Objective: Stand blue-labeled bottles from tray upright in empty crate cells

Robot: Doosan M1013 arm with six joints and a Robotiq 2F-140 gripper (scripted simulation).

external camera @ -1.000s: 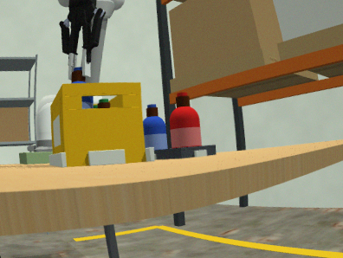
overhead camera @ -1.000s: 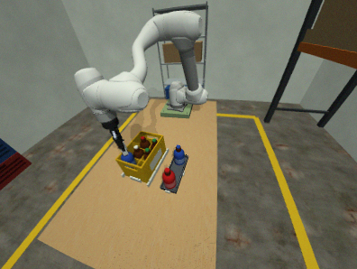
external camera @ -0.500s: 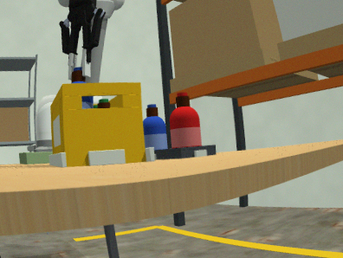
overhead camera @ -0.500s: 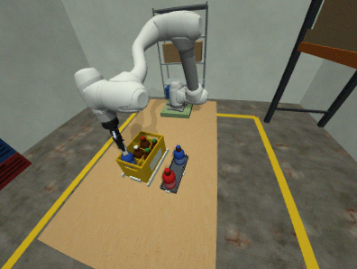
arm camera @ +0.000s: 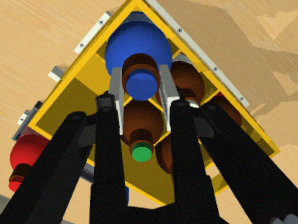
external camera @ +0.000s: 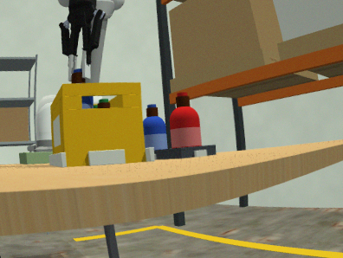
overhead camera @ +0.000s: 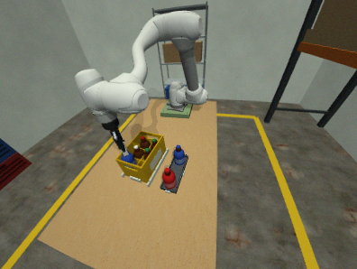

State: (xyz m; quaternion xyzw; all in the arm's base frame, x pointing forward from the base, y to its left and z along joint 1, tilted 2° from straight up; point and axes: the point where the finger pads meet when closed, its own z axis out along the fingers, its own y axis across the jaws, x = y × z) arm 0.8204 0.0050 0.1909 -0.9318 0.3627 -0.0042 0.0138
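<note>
The yellow crate is 14 cm below my hand, 9 cm behind it and 4 cm to the left of it. From my hand the other things lie so: red-labeled bottle 26 cm to the left, 14 cm below; dark tray 26 cm to the left, 22 cm below, 9 cm behind.
</note>
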